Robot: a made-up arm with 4 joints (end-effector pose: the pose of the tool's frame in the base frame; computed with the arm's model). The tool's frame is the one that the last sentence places.
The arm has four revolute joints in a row. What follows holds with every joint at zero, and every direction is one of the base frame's.
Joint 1 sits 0.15 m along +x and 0.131 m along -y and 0.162 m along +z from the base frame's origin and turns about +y.
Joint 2 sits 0.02 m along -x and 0.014 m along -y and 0.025 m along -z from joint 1 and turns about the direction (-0.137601, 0.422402, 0.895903).
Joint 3 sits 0.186 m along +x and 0.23 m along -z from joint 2 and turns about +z.
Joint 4 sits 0.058 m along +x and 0.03 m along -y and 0.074 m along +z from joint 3 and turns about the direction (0.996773, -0.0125, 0.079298).
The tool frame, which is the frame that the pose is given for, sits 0.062 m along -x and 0.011 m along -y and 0.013 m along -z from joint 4; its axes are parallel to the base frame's.
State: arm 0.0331 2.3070 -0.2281 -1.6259
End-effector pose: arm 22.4 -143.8 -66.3 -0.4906 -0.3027 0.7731 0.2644
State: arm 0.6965 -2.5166 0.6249 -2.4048
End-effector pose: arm -22.8 -345.9 132.6 0.6834 -0.5416 0.4883 0.0343
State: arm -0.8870 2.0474 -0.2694 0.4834
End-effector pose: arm 288.4 -132.3 -78.3 -0.2607 0.1799 0.5393 0.7802
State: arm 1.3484 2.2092 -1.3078 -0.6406
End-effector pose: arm -85.5 -168.0 229.9 -0.2104 0.5150 0.6694 0.4924
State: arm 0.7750 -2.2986 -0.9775 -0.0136
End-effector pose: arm 27.4 -341.4 91.4 -0.0755 -0.2626 -0.9582 0.0844
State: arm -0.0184 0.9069 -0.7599 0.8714
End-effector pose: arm 200.4 -92.0 -86.4 0.3046 0.1389 0.0016 0.9423
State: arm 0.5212 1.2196 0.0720 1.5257
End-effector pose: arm 26.4 -72.5 -73.9 0.5705 0.6832 0.1252 0.4383
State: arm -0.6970 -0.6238 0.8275 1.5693
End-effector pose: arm 384.2 -264.2 163.3 0.5519 -0.2486 0.4594 0.6500
